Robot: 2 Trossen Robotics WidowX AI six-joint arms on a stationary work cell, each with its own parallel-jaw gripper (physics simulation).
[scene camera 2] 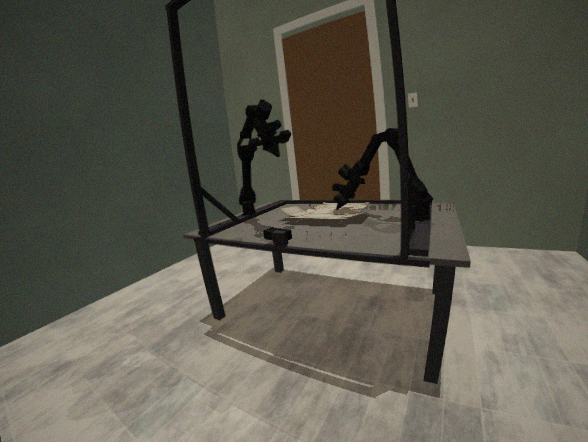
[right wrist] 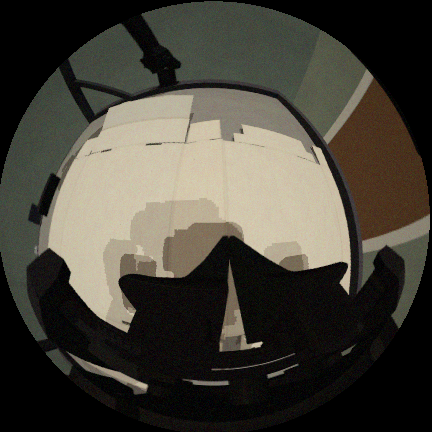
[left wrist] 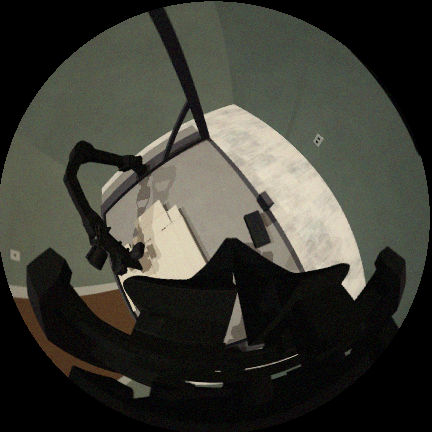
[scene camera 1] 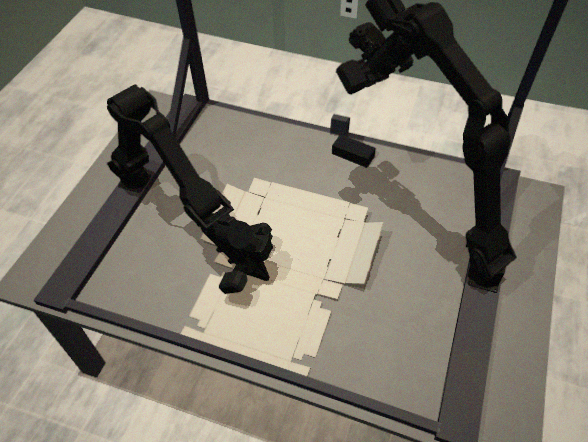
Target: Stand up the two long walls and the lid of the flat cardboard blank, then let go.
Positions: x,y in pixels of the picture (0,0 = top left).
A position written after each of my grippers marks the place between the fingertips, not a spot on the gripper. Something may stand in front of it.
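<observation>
My left gripper (scene camera 1: pixel 354 85) shut, empty. Black block (scene camera 1: pixel 355 151) on the table.
</observation>
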